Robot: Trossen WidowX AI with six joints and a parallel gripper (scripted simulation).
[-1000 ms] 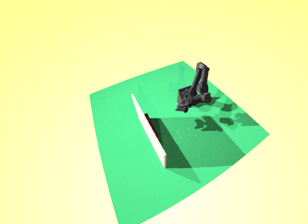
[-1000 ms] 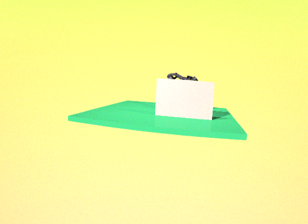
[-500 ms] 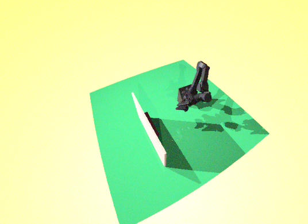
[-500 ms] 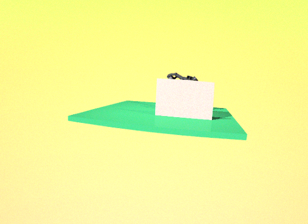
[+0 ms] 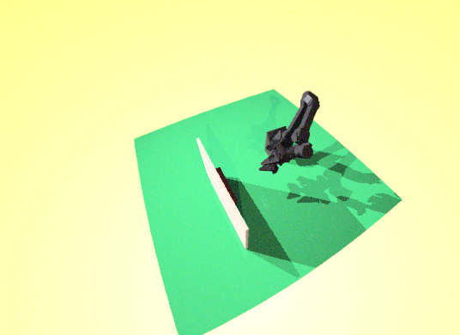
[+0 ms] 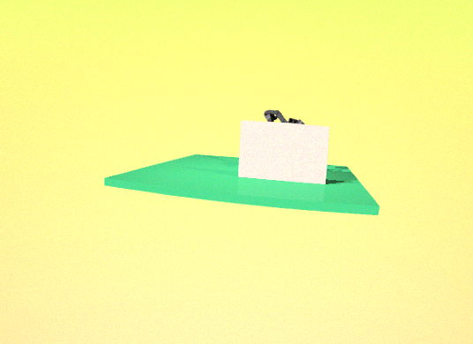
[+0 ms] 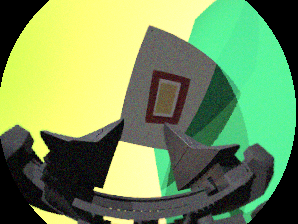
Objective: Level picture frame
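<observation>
The picture frame lies 170 mm ahead of my gripper tip, 80 mm below it and 10 mm to the right of it. Round my gripper tip: wall panel (180 mm ahead, 90 mm below).
</observation>
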